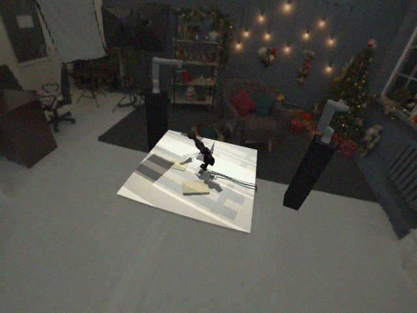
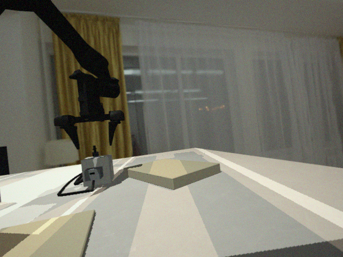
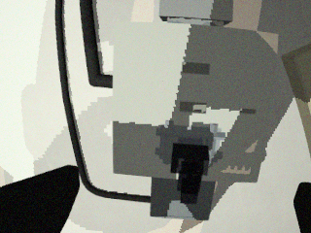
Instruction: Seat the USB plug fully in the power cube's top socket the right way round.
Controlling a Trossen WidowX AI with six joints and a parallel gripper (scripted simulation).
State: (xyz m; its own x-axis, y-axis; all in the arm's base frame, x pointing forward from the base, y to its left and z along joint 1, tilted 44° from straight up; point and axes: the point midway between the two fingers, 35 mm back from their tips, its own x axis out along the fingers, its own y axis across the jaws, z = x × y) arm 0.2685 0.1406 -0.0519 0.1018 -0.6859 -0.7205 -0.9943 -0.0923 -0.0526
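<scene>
The USB plug is 20 mm below my gripper tip.
</scene>
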